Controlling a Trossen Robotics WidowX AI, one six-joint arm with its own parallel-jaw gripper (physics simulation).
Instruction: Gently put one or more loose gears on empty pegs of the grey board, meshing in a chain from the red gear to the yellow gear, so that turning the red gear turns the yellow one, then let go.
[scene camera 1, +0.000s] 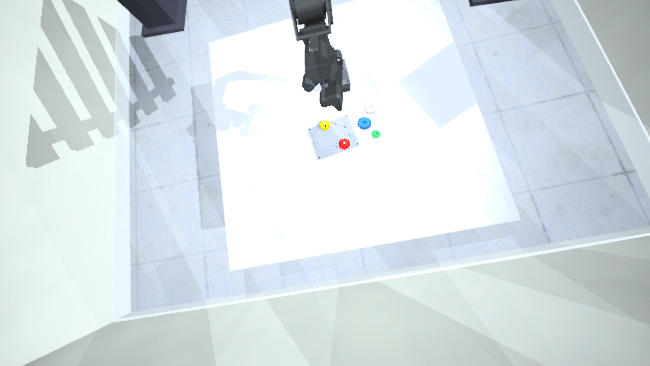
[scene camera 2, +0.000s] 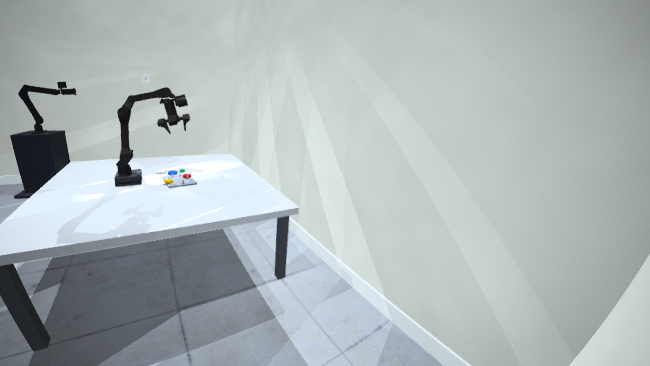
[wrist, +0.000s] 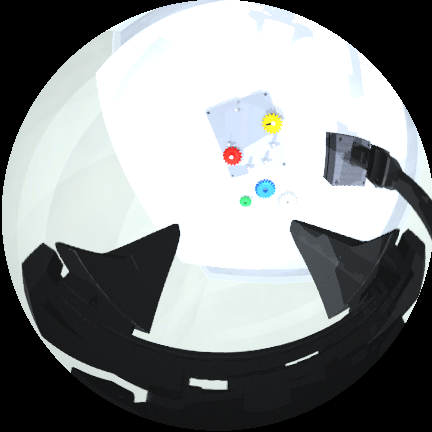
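Seen in the pictures: gripper, fingertip midpoint: (scene camera 2: 177, 132) (wrist: 236, 227); arm's base at its link origin: (scene camera 2: 124, 174) (wrist: 358, 154).
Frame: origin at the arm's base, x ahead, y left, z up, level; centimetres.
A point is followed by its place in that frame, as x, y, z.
The grey board (scene camera 1: 327, 146) {36.3, -2.5, -4.8} (wrist: 225, 117) {37.0, -4.8, -4.8} lies on the table. The red gear (scene camera 1: 344, 144) {36.6, 5.7, -3.1} (scene camera 2: 187, 176) (wrist: 232, 156) {35.6, 5.7, -2.6} and the yellow gear (scene camera 1: 325, 125) {26.2, -2.9, -2.9} (scene camera 2: 168, 181) {25.4, -4.9, -3.8} (wrist: 272, 123) {25.4, -3.1, -2.5} sit on it, apart from each other, with several bare pegs. A blue gear (scene camera 1: 364, 123) {27.2, 15.9, -3.8} (scene camera 2: 172, 172) {26.1, 14.2, -3.9} (wrist: 265, 189) {25.7, 16.5, -5.1}, a smaller green gear (scene camera 1: 376, 134) {32.8, 21.5, -3.9} (scene camera 2: 182, 170) {32.4, 19.8, -4.3} (wrist: 245, 201) {32.0, 21.7, -5.5} and a white gear (scene camera 1: 370, 108) {19.1, 19.4, -4.1} (wrist: 288, 199) {18.0, 18.8, -3.9} lie loose beside the board. My gripper (scene camera 2: 177, 132) {31.6, 4.8, 24.6} (wrist: 236, 227) {31.6, 4.8, 24.6} is open and empty, high above the table; its fingertips are hard to make out in scene camera 1.
The arm's base (scene camera 2: 128, 178) {2.9, -4.4, -1.1} (wrist: 345, 160) {4.8, 2.7, 0.1} stands on the white table (scene camera 1: 300, 210) {66.6, -17.0, -5.6} (scene camera 2: 225, 200) {56.9, -35.7, -5.6}, near the board. A second arm (scene camera 2: 31, 106) stands on a dark pedestal (scene camera 2: 41, 157) behind the table. Pale walls stand around the table.
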